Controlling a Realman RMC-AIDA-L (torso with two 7-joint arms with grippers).
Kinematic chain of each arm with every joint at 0, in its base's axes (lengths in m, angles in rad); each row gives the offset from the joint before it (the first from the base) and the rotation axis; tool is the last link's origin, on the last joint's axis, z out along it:
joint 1: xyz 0 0 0.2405 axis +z
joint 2: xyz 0 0 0 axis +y
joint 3: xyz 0 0 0.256 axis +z
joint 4: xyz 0 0 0 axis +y
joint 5: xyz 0 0 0.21 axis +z
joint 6: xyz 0 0 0 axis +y
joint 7: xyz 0 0 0.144 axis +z
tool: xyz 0 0 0
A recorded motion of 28 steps. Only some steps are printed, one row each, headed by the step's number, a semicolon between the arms.
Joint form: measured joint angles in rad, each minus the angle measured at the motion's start. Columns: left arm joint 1, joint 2, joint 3, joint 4, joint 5, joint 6, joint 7; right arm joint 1, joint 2, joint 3, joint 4, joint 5, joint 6, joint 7.
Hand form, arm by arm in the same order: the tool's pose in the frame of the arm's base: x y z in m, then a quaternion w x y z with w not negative. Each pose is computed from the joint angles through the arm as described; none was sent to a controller.
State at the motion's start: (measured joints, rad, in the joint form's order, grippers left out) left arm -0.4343 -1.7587 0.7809 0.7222 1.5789 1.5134 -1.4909; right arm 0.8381 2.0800 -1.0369 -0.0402 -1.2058 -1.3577 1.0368
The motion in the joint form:
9: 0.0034 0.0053 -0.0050 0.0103 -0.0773 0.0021 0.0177; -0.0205 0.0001 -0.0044 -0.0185 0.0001 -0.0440 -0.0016
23: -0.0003 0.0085 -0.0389 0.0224 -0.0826 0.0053 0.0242; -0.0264 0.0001 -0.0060 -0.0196 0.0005 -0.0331 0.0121
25: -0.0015 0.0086 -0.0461 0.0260 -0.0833 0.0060 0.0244; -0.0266 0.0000 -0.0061 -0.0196 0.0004 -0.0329 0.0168
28: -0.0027 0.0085 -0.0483 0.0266 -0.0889 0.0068 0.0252; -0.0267 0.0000 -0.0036 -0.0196 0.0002 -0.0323 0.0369
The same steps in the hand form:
9: -0.2815 0.3601 0.1745 0.30760 -0.88326 -0.17725 -0.30630; 0.1740 0.3647 -0.0684 0.13069 -0.87075 0.21208 0.42395
23: -0.2789 0.3617 0.1848 0.32280 -0.87748 -0.16558 -0.31370; 0.1772 0.3647 -0.0690 0.13232 -0.86949 0.22229 0.42080
25: -0.2781 0.3621 0.1869 0.32570 -0.87627 -0.16313 -0.31539; 0.1773 0.3647 -0.0690 0.13142 -0.86901 0.22441 0.42095
28: -0.2770 0.3625 0.1879 0.32685 -0.87509 -0.16118 -0.31844; 0.1773 0.3649 -0.0687 0.12807 -0.86620 0.23360 0.42277

